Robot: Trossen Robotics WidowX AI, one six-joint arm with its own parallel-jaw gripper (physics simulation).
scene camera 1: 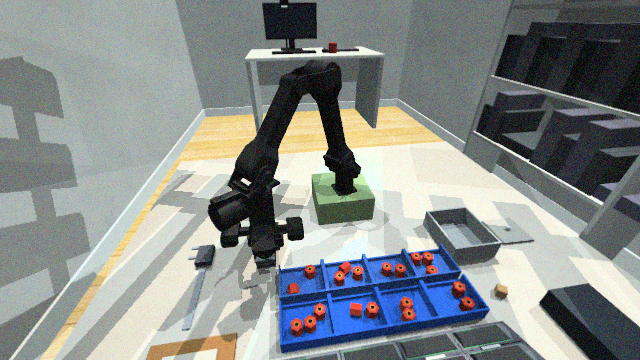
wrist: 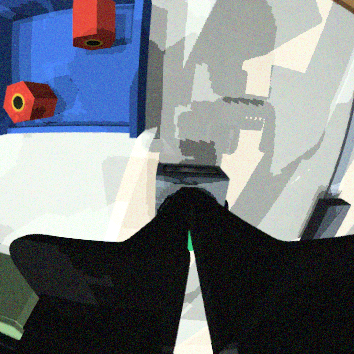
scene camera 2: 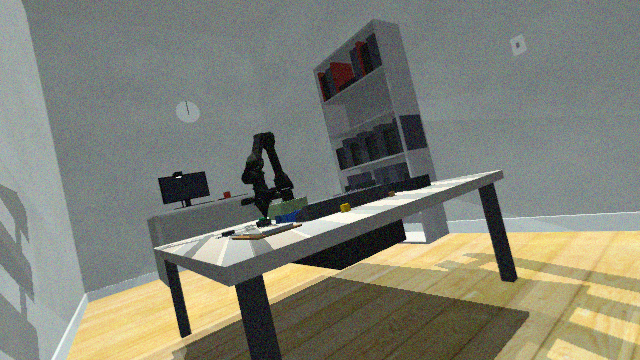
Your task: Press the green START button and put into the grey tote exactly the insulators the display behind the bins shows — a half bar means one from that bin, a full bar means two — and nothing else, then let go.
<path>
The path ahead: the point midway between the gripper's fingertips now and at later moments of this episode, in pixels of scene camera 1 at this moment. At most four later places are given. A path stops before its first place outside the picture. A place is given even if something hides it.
My gripper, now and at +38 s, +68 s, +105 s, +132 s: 266, 255; 474, 284; 472, 286; 466, 278; 481, 290
</path>
